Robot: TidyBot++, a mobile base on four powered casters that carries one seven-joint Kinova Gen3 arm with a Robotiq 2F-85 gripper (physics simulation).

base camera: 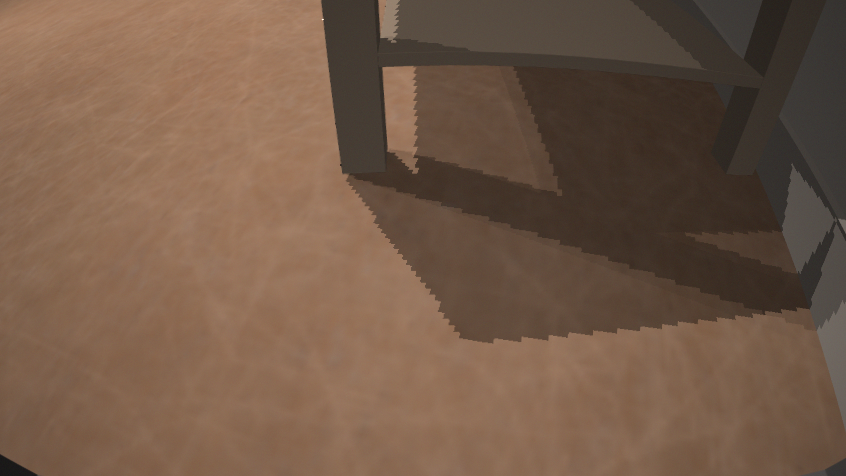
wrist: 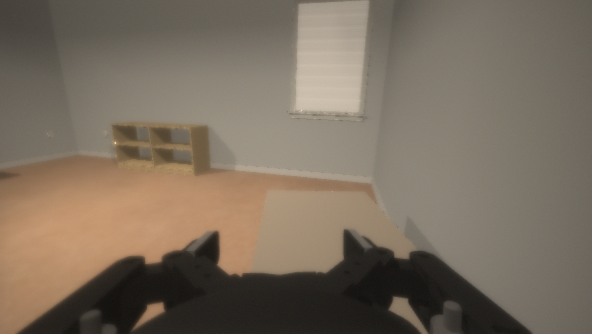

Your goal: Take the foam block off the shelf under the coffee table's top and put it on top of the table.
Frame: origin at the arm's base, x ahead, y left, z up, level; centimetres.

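Seen in the pictures: gripper, between the fingertips: (wrist: 281, 244).
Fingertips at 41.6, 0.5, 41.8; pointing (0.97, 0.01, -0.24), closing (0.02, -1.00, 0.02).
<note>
Offsets run from my fingertips to a thing's top centre, as dx, dy, dz. "spot": to the spot under its first point. Level surfaces: height alone.
The coffee table shows in part in the base camera view, with its near left leg @[spot: +13.8, +6.6, -70.4] (base camera: 356, 88), right legs and the lower shelf (base camera: 532, 35) between them. In the wrist view the beige table top @[spot: +70.4, -14.0, -36.5] (wrist: 320, 220) lies ahead of and below the fingers, beside the right wall. My gripper (wrist: 281, 244) is open, with nothing between its fingers, and points level over the near part of the table top. The foam block does not show in either view. The gripper's body hides the nearest part of the table top.
A wooden cube shelf (wrist: 201, 150) stands against the far wall, left of the table. A window (wrist: 330, 57) is in the far wall. The right wall (wrist: 480, 125) runs close along the table's right side. Shadows of the table fall on the brown floor @[dz -81.5] (base camera: 207, 266).
</note>
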